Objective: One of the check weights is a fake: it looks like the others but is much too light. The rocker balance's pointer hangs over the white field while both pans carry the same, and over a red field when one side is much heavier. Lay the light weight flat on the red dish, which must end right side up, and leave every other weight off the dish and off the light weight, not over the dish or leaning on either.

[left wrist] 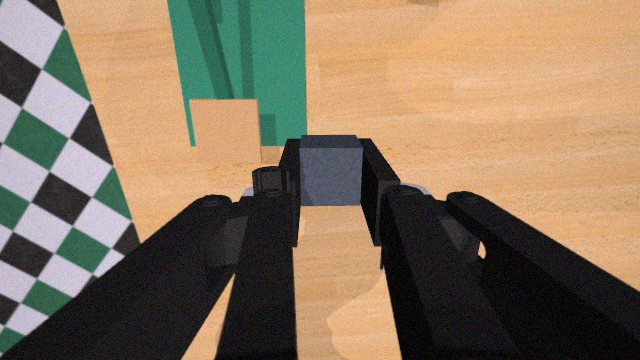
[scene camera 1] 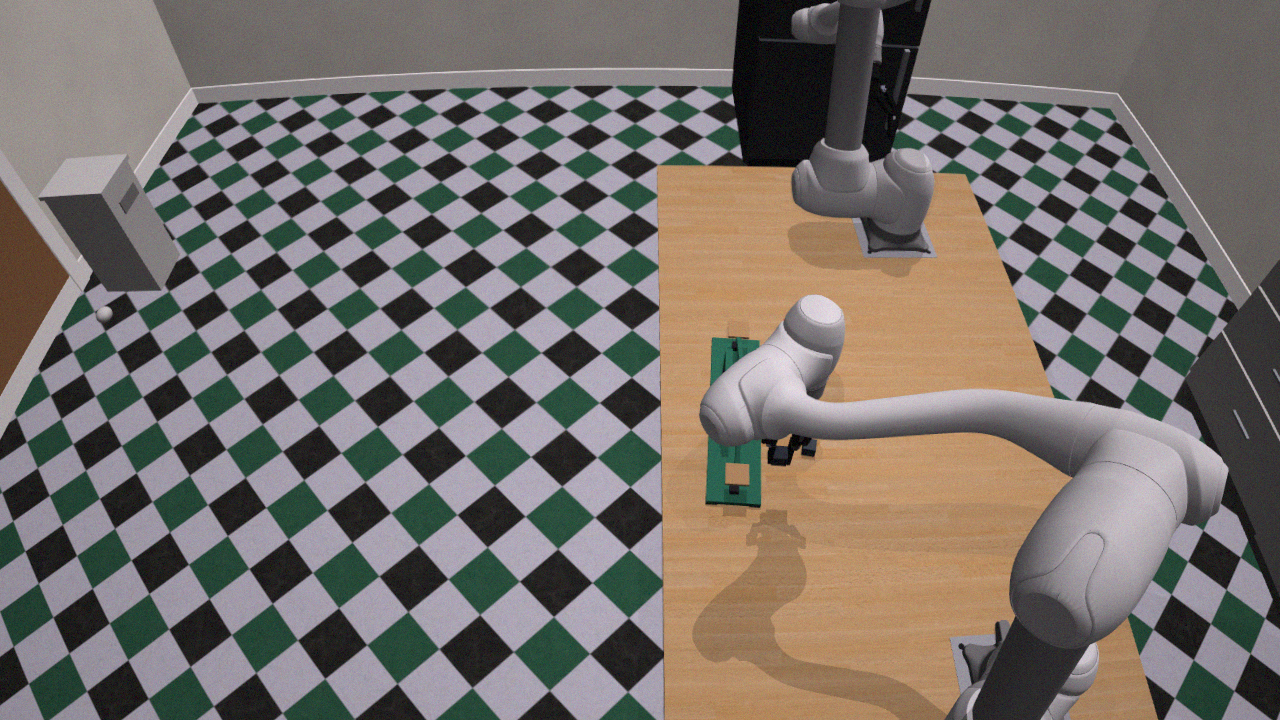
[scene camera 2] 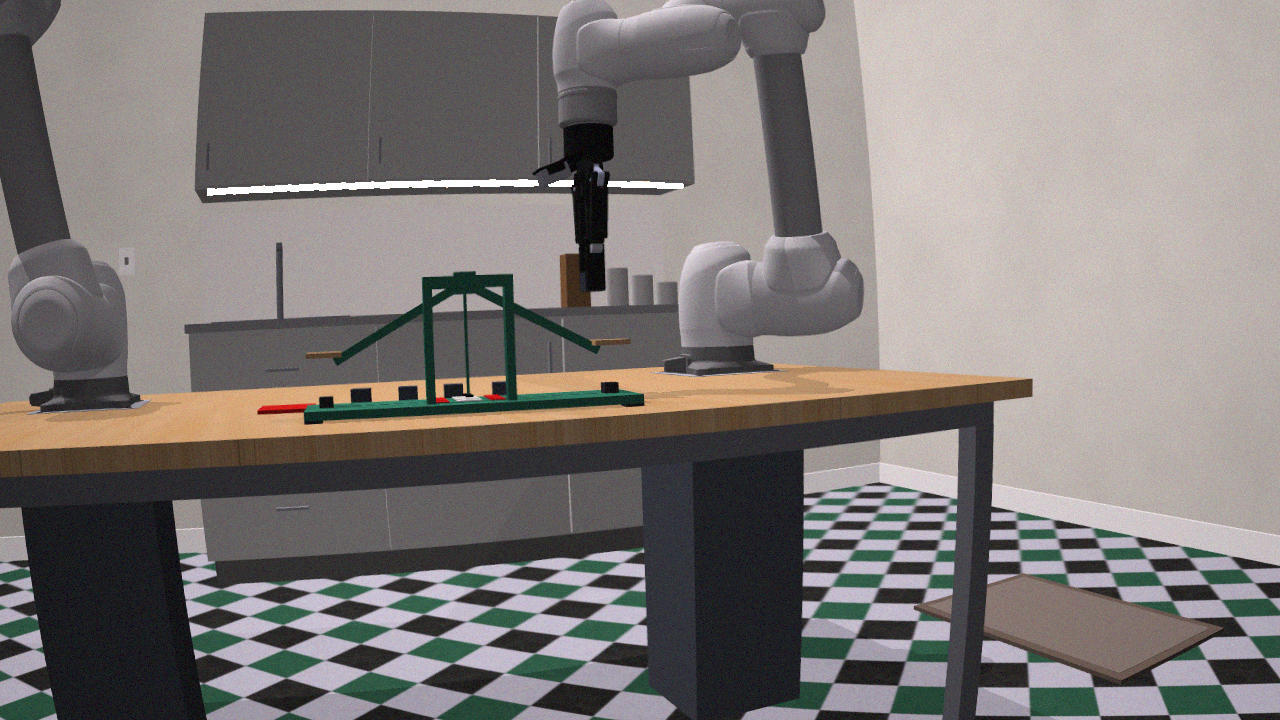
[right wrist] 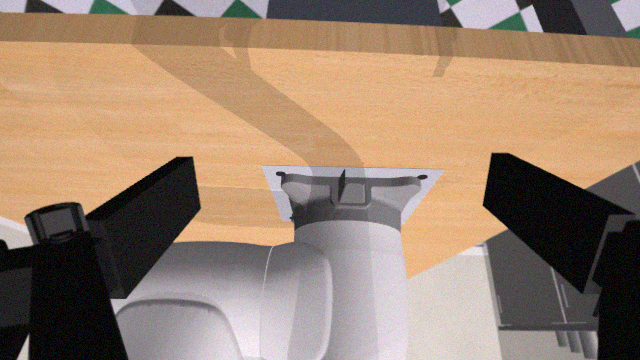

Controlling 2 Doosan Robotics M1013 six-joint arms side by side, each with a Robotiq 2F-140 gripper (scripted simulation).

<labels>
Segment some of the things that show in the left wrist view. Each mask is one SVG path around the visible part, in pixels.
My left gripper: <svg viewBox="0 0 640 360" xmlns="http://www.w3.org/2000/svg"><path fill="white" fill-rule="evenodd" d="M301 139L287 139L278 166L266 166L253 170L253 186L245 189L238 202L232 202L228 196L215 194L205 195L193 201L2 354L0 360L181 360L233 275L232 288L214 360L298 360L293 248L297 248L301 210L299 151ZM358 138L363 147L360 203L374 247L381 247L380 270L383 270L384 265L402 360L640 360L640 291L480 195L469 191L450 192L447 194L446 201L436 200L425 187L401 182L371 138ZM481 242L483 243L486 252L484 259L478 255Z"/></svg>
A green rocker balance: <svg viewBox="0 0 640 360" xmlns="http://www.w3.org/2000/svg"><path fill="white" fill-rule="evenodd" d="M167 0L190 147L196 147L199 164L261 163L261 146L285 146L287 139L301 139L302 135L307 135L304 0Z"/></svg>
</labels>
